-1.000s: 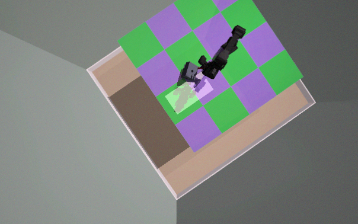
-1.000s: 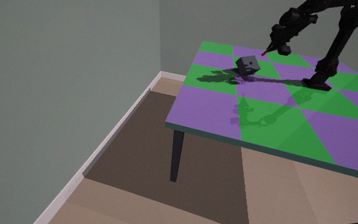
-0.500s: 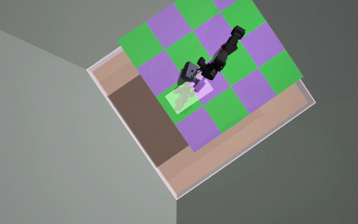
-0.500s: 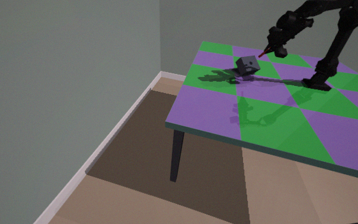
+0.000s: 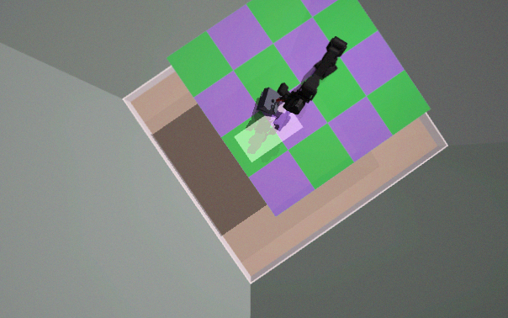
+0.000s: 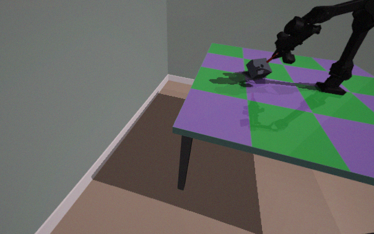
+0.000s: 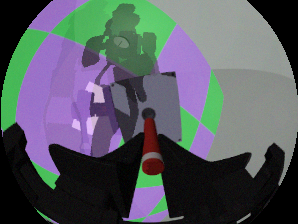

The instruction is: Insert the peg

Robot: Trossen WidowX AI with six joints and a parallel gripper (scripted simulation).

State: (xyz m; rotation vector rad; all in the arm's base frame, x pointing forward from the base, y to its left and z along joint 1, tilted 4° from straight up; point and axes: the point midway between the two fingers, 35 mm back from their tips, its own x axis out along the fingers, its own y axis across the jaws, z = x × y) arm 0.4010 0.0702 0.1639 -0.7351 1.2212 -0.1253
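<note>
Now: gripper tip 4 cm short of the dark sloped panel, 5 cm to the left of it and 9 cm above it. Round my gripper tip: red peg 1 cm behind, 1 cm to the left, 1 cm above.
</note>
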